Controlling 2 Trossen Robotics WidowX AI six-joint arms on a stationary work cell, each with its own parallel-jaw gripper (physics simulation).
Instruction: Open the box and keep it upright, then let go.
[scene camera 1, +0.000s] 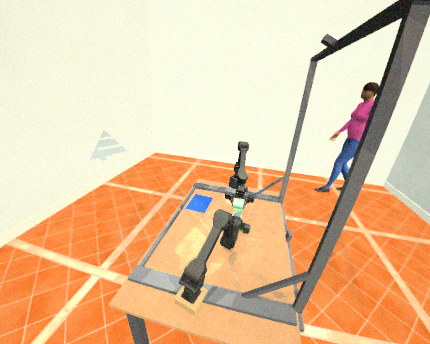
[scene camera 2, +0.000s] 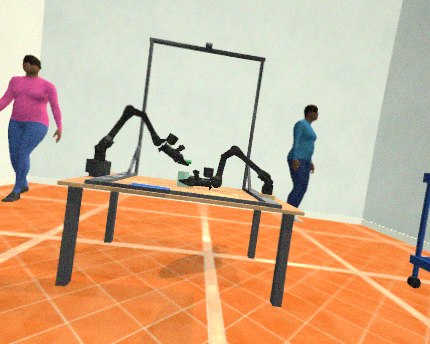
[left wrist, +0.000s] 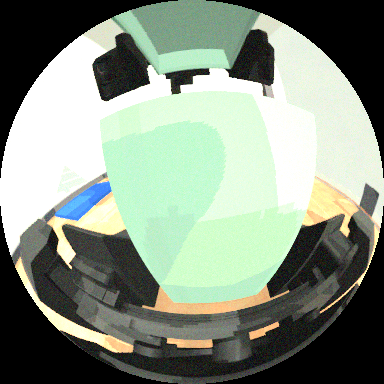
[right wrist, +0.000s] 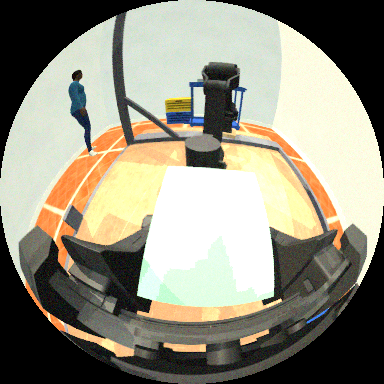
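Pixels of known places: left gripper, fingertip midpoint: (scene camera 2: 179, 180); right gripper, fingertip midpoint: (scene camera 1: 237, 209) (scene camera 2: 188, 165) (right wrist: 205, 219); left arm's base at its link origin: (scene camera 1: 191, 293) (scene camera 2: 267, 194) (right wrist: 224, 129); right arm's base at its link origin: (scene camera 2: 99, 160).
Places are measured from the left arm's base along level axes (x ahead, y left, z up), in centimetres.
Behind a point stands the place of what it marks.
The pale green box body (scene camera 1: 237, 213) {x 58.7, y 3.3, z 3.1 cm} (scene camera 2: 183, 176) {x 54.6, y 5.0, z 3.2 cm} (left wrist: 200, 200) is upright, low over the table's middle. My left gripper (scene camera 1: 236, 218) {x 57.8, y 2.9, z -0.1 cm} (scene camera 2: 182, 181) {x 57.8, y 2.9, z -0.1 cm} (left wrist: 209, 208) {x 57.8, y 2.9, z -0.1 cm} is shut on the box body from its side. The green lid (scene camera 1: 238, 204) {x 52.7, y 1.7, z 14.3 cm} (scene camera 2: 188, 162) {x 52.5, y 4.9, z 12.7 cm} (right wrist: 215, 225) {x 55.4, y 2.6, z 14.5 cm} is above the body and apart from it; in the left wrist view a gap shows between them. My right gripper (scene camera 1: 239, 199) (scene camera 2: 186, 163) {x 53.1, y 1.8, z 10.7 cm} (right wrist: 205, 219) {x 53.1, y 1.8, z 10.7 cm} is shut on the lid and tilted down. The inside of the box and any contact of its base with the table are hidden.
A flat blue square (scene camera 1: 199, 203) {x 62.0, y 35.0, z -2.8 cm} (scene camera 2: 150, 186) {x 64.1, y 31.9, z -3.1 cm} (left wrist: 84, 200) {x 60.4, y 32.2, z -2.8 cm} lies on the wooden table (scene camera 1: 265, 250) {x 43.9, y -20.8, z -3.6 cm}. A dark frame (scene camera 1: 300, 125) {x 99.7, y -19.5, z 59.4 cm} (scene camera 2: 257, 110) {x 16.9, y -39.4, z 59.8 cm} rises along one table side. Two people (scene camera 2: 35, 105) (scene camera 2: 304, 145) are beyond the table. A blue cart (scene camera 2: 426, 220) is at the right edge of scene camera 2.
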